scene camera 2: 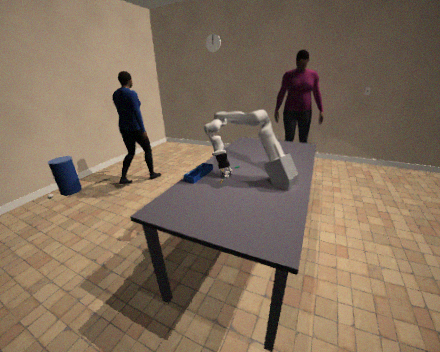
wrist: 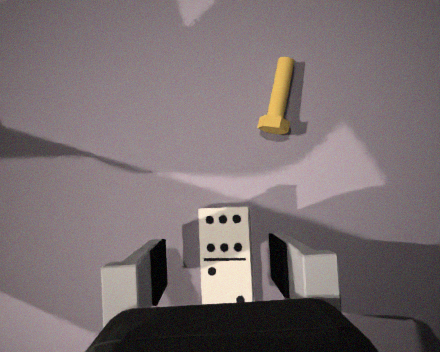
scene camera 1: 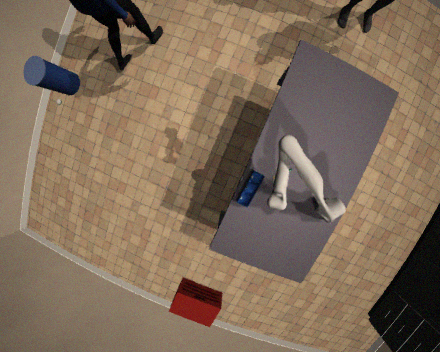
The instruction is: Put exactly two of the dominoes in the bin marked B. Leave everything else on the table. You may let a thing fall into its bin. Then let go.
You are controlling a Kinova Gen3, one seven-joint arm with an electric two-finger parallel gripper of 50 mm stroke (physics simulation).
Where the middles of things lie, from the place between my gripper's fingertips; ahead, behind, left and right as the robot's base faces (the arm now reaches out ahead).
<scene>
Right now my hand is 80 mm to the right of the yellow bolt (wrist: 274, 122) and 10 mm past it.
</scene>
